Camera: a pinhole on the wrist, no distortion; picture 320 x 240 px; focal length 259.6 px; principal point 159.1 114.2 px. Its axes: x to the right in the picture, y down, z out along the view. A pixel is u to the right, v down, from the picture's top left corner.
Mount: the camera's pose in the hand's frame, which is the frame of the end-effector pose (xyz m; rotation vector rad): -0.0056 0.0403 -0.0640 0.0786 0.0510 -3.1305
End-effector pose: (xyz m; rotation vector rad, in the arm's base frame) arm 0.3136 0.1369 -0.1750 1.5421 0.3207 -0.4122
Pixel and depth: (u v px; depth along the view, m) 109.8 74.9 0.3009
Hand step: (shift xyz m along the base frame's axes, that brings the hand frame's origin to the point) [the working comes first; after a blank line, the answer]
In the camera's frame: -0.0571 -0.0456 0.3009

0.0527 -0.2435 0.0546
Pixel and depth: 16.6 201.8 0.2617
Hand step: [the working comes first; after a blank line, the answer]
In the camera's frame: -0.1437 0.0883 0.2617

0.0757 -0.2073 -0.1038
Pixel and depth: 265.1 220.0 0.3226
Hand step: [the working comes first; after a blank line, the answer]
In the camera's frame: 0.1317 0.1315 0.3226

-0.1957 -0.2366 -0.0209
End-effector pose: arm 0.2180 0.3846 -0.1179 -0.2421 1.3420 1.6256
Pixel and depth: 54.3 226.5 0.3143
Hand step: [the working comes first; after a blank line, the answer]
In the camera's frame: -0.1269 0.1360 0.3143

0.1282 0.2593 -0.0456
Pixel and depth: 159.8 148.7 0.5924
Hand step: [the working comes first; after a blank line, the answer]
In the camera's frame: 0.0016 0.0787 0.5924

0.2751 0.4139 0.1816
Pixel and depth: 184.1 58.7 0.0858
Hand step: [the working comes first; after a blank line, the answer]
In the camera's frame: 0.0083 -0.0183 0.0858

-0.0244 0.0131 0.0561
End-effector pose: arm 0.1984 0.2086 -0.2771 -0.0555 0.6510 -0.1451
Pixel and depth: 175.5 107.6 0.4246
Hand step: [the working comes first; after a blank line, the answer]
In the camera's frame: 0.0268 -0.0108 0.4246

0.1800 0.0468 0.3137
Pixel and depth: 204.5 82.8 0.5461
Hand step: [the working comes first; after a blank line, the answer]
In the camera's frame: 0.0955 -0.0661 0.5461

0.1995 0.1090 0.4489
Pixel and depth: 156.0 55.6 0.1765
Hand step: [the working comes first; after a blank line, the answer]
In the camera's frame: -0.0021 -0.0398 0.1765

0.0677 0.0761 0.0907
